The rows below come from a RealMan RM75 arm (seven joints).
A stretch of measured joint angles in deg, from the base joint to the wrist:
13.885, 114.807, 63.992, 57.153, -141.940, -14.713, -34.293
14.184, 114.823, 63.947, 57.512, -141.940, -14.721, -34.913
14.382, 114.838, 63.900, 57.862, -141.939, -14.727, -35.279
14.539, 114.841, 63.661, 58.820, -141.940, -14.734, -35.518
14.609, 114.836, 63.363, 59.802, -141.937, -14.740, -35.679
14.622, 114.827, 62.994, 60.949, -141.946, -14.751, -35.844
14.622, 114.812, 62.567, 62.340, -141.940, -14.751, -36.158
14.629, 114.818, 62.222, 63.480, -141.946, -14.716, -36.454
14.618, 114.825, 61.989, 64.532, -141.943, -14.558, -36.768
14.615, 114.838, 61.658, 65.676, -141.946, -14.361, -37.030
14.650, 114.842, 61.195, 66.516, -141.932, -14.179, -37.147
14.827, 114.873, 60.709, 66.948, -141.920, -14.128, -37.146
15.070, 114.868, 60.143, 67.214, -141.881, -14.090, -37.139
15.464, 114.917, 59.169, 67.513, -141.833, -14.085, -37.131
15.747, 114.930, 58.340, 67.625, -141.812, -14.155, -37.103
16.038, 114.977, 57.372, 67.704, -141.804, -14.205, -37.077
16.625, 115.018, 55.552, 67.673, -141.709, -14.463, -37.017
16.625, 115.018, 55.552, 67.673, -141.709, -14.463, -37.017
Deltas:
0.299, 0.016, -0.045, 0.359, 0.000, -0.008, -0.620
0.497, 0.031, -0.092, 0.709, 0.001, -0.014, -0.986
0.654, 0.034, -0.331, 1.667, 0.000, -0.021, -1.225
0.724, 0.029, -0.629, 2.649, 0.003, -0.027, -1.386
0.737, 0.020, -0.998, 3.796, -0.006, -0.038, -1.551
0.737, 0.005, -1.425, 5.187, 0.000, -0.038, -1.865
0.744, 0.011, -1.770, 6.327, -0.006, -0.003, -2.161
0.733, 0.018, -2.003, 7.379, -0.003, 0.155, -2.475
0.730, 0.031, -2.334, 8.523, -0.006, 0.352, -2.737
0.765, 0.035, -2.797, 9.363, 0.008, 0.534, -2.854
0.942, 0.066, -3.283, 9.795, 0.020, 0.585, -2.853
1.185, 0.061, -3.849, 10.061, 0.059, 0.623, -2.846
1.579, 0.110, -4.823, 10.360, 0.107, 0.628, -2.838
1.862, 0.123, -5.652, 10.472, 0.128, 0.558, -2.810
2.153, 0.170, -6.620, 10.551, 0.136, 0.508, -2.784
2.740, 0.211, -8.440, 10.520, 0.231, 0.250, -2.724
2.740, 0.211, -8.440, 10.520, 0.231, 0.250, -2.724

